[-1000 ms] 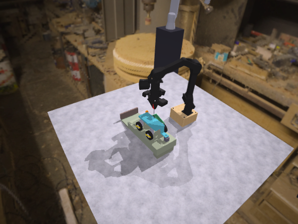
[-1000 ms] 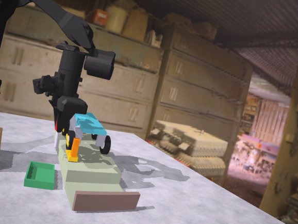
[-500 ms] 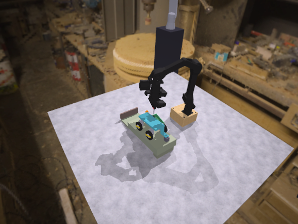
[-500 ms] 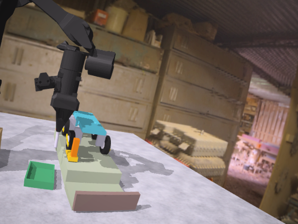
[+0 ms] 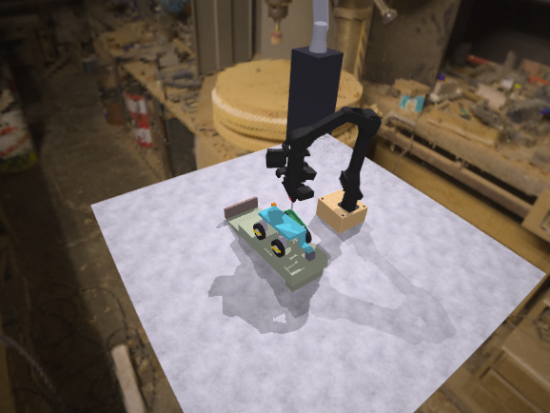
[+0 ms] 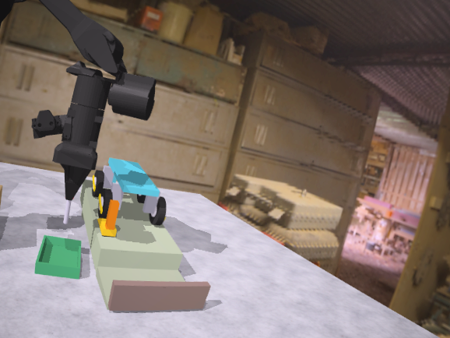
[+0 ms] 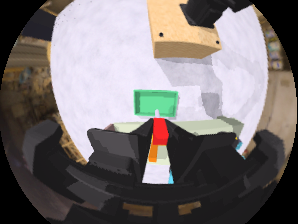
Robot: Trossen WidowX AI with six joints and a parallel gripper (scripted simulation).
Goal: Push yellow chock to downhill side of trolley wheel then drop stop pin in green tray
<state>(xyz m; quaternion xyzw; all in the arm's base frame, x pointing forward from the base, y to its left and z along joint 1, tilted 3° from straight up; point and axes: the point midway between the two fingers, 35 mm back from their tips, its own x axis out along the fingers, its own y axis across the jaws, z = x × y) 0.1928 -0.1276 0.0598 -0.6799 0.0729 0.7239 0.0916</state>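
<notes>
Right now the green tray is 12 cm below my gripper tip. The rest, counted from my gripper tip: yellow chock 8 cm ahead, 3 cm below; red-headed stop pin right at my gripper tip; blue trolley 14 cm ahead, 10 cm to the left.
</notes>
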